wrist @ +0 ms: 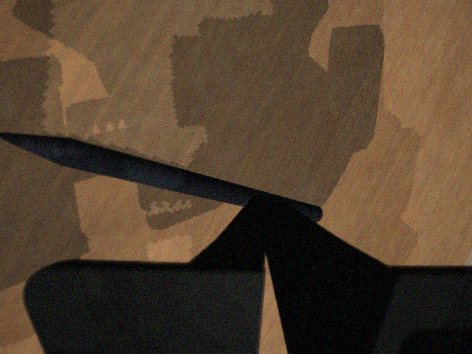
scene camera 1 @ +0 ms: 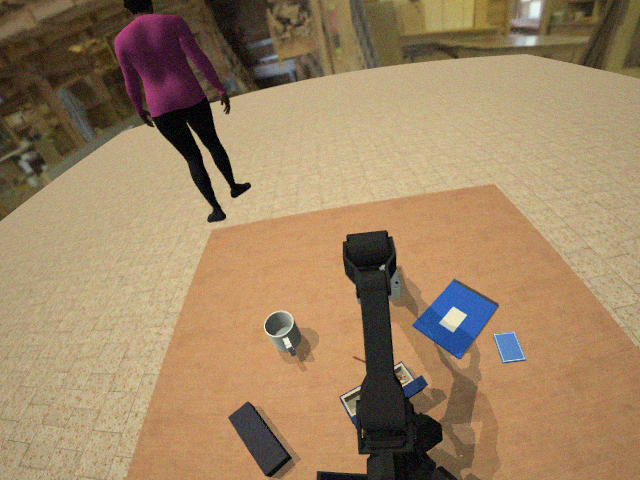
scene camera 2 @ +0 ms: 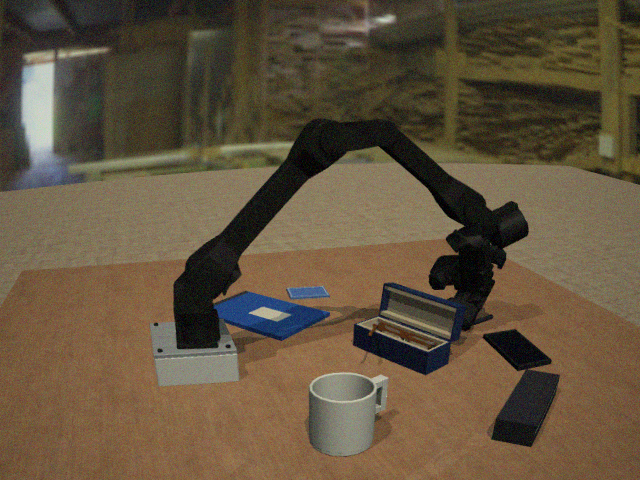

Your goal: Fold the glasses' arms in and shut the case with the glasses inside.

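The dark blue case stands on the table with its lid raised. The brown glasses lie inside; one thin brown arm sticks out past the case's long side, on the side away from the lid. Whether the other arm is folded cannot be told. My gripper is shut and empty, low over the table behind the open lid. In the wrist view its tips meet over a dark pen, which lies across their line and is not gripped.
A grey mug, a black block and a dark phone surround the case. A blue book and a light blue card lie nearer the arm's base.
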